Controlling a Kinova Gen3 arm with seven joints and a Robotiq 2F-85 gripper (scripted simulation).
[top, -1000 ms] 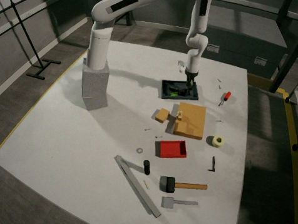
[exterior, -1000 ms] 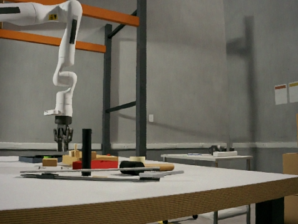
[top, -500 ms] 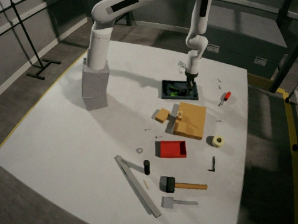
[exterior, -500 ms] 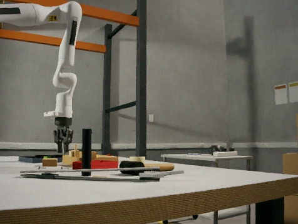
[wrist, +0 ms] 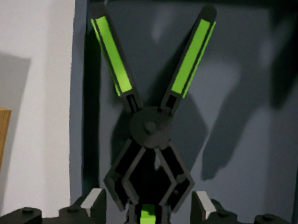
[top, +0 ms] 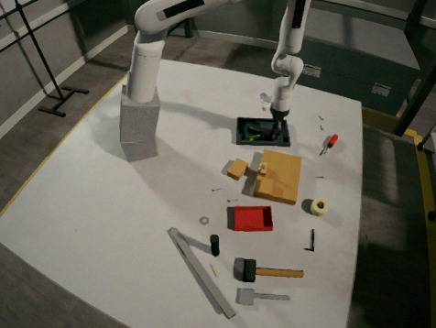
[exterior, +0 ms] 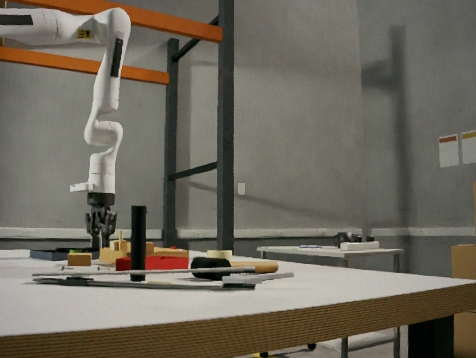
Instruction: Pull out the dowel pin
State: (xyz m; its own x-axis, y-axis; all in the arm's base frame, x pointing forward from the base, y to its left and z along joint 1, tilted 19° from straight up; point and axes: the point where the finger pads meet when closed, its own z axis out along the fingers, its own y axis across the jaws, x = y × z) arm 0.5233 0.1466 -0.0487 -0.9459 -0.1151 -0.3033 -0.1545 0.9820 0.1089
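Right now the dark blue tray is 5 cm behind my hand, 3 cm below it and 2 cm to the left of it. Round my hand: pale wooden block (21 cm to the right, 2 cm behind); wooden bench board (20 cm to the right, 3 cm ahead, 1 cm below); dowel pin (21 cm to the right, 2 cm behind, 2 cm above).
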